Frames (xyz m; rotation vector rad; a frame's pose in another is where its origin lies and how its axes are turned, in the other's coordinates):
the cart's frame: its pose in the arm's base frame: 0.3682 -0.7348 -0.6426 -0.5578 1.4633 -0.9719
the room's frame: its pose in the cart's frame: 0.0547 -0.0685 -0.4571 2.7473 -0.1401 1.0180
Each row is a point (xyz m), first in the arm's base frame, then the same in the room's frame.
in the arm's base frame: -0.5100 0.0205 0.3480
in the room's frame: -1.1378 0.6061 -0.2096
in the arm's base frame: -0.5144 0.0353 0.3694
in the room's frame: -1.1592 0.6193 -0.2175
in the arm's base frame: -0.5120 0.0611 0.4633
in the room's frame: -1.2117 0.6932 -0.2531
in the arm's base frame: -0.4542 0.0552 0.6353
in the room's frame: -1.2389 0.8503 -0.3399
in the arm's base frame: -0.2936 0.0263 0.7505
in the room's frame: -1.1751 0.9641 -0.4913
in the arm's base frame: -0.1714 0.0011 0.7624
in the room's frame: -1.0971 0.9834 -0.5874
